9 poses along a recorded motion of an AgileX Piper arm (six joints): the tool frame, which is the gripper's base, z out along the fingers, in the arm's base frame.
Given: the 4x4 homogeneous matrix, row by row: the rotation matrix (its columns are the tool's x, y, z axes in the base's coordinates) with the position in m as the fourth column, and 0 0 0 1 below. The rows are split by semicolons.
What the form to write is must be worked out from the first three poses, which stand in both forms.
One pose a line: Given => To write
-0.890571 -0.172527 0.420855 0.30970; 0.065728 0.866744 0.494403 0.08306; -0.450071 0.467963 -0.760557 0.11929; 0 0 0 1 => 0.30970 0.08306 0.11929 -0.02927 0.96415 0.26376 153.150
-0.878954 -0.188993 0.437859 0.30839; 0.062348 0.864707 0.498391 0.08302; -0.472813 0.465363 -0.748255 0.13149; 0 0 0 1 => 0.30839 0.08302 0.13149 -0.03494 0.96337 0.26589 151.794
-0.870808 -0.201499 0.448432 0.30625; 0.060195 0.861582 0.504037 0.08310; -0.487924 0.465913 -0.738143 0.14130; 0 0 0 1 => 0.30625 0.08310 0.14130 -0.03918 0.96235 0.26896 150.890
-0.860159 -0.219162 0.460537 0.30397; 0.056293 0.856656 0.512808 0.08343; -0.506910 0.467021 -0.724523 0.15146; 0 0 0 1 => 0.30397 0.08343 0.15146 -0.04547 0.96078 0.27356 149.770
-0.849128 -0.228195 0.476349 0.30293; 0.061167 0.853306 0.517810 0.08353; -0.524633 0.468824 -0.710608 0.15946; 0 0 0 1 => 0.30293 0.08353 0.15946 -0.04696 0.95961 0.27740 148.563
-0.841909 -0.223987 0.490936 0.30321; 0.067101 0.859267 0.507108 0.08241; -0.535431 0.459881 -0.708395 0.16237; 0 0 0 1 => 0.30321 0.08241 0.16237 -0.04422 0.96112 0.27258 147.728
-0.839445 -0.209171 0.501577 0.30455; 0.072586 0.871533 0.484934 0.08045; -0.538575 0.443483 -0.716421 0.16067; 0 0 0 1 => 0.30455 0.08045 0.16067 -0.03844 0.96450 0.26127 147.370
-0.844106 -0.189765 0.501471 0.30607; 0.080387 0.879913 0.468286 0.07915; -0.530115 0.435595 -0.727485 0.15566; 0 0 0 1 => 0.30607 0.07915 0.15566 -0.03064 0.96692 0.25322 147.762
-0.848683 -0.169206 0.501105 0.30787; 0.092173 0.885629 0.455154 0.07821; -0.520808 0.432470 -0.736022 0.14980; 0 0 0 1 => 0.30787 0.07821 0.14980 -0.02150 0.96859 0.24774 148.161
